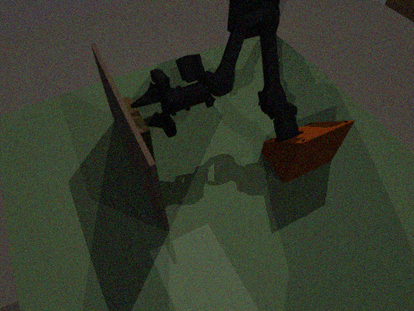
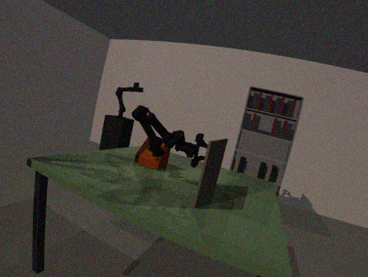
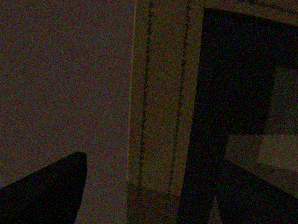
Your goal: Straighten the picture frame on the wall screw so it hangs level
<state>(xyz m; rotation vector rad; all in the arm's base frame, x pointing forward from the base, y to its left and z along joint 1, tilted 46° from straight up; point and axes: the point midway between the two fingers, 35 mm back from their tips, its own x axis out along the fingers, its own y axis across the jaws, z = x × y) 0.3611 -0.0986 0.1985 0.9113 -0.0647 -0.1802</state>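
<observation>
Right now the picture frame is 50 mm below my gripper tip, 10 mm to the left of it and 10 mm ahead of it. Round my gripper tip: wall panel (70 mm below, 20 mm ahead).
</observation>
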